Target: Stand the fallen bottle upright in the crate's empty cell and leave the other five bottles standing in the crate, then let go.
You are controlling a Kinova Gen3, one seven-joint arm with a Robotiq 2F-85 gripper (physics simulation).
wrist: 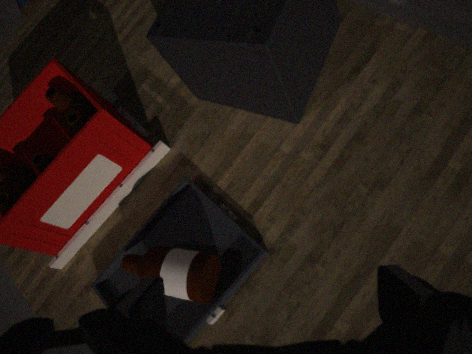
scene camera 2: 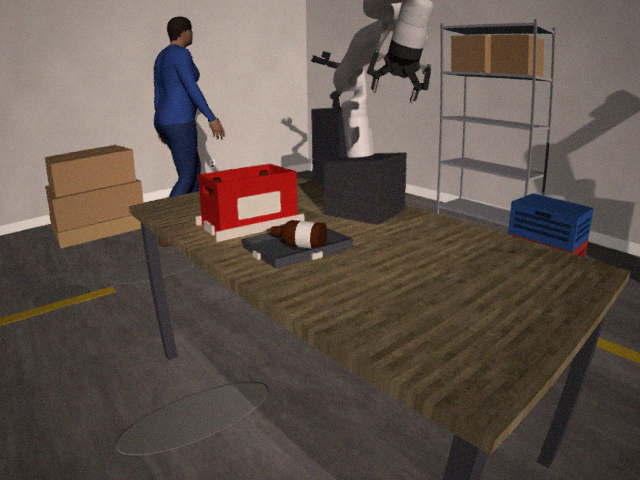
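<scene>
The brown bottle with a white label lies on its side in a shallow dark tray, its neck toward the crate. The red crate stands beside the tray at the far left end of the table. Dark bottle tops show inside it; in the wrist view the crate is cut off at the left edge, and I cannot tell which cell is empty. My gripper is open and empty, high above the table. In the wrist view its left finger overlaps the tray.
The dark robot pedestal block stands behind the tray and crate. Pale strips run along the crate's base. A metal shelf rack, a blue crate, cardboard boxes and a person in blue are beyond the table.
</scene>
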